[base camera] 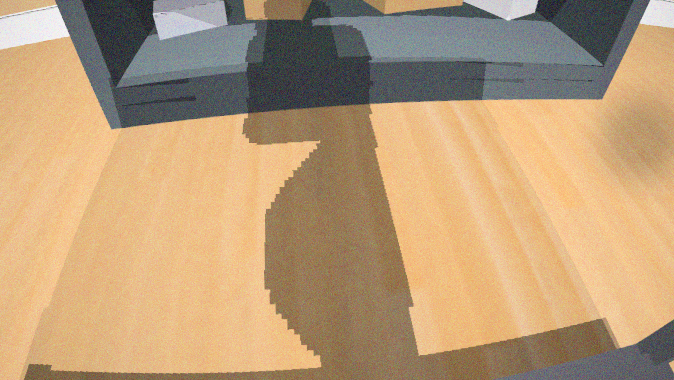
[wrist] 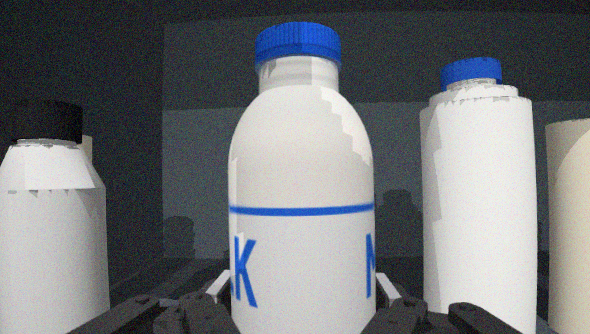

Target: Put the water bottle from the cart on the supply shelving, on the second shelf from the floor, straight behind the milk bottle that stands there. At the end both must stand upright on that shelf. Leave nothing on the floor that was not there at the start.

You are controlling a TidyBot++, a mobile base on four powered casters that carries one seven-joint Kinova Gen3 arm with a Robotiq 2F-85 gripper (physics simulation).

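Frame: origin at the arm's base, x right, y ahead, z up, level; metres.
Seen in the pictures: gripper, between the fingertips: (wrist: 303, 290).
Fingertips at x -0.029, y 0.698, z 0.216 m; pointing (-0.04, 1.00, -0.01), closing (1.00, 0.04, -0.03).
A point is followed by its place in that frame.
The milk bottle (wrist: 301, 175) {x -0.026, y 0.653, z 0.275 m}, white with a blue cap, a blue ring line and blue letters, stands upright in the middle of the wrist view. My gripper (wrist: 303, 290) {x -0.029, y 0.698, z 0.216 m} is shut on its lower part, one finger at each side. The bottle's base is hidden below the view. The supply shelving (base camera: 425, 80) {x 0.197, y 0.611, z -0.355 m} (wrist: 210, 175) {x -0.209, y 1.055, z 0.281 m} shows its lowest part in the base camera view and its dark back panel behind the bottle in the wrist view. The water bottle and the cart cannot be made out in these views.
A white bottle with a black cap (wrist: 52, 230) {x -0.127, y 0.648, z 0.255 m} stands left of the milk bottle. A white bottle with a blue cap (wrist: 480, 200) {x 0.084, y 0.742, z 0.257 m} and a cream container (wrist: 570, 225) {x 0.183, y 0.786, z 0.230 m} stand at the right. Boxes (base camera: 190, 20) {x -0.197, y 0.778, z -0.296 m} (base camera: 277, 9) {x -0.037, y 0.801, z -0.300 m} (base camera: 415, 4) {x 0.236, y 0.835, z -0.308 m} stand on the lowest shelf.
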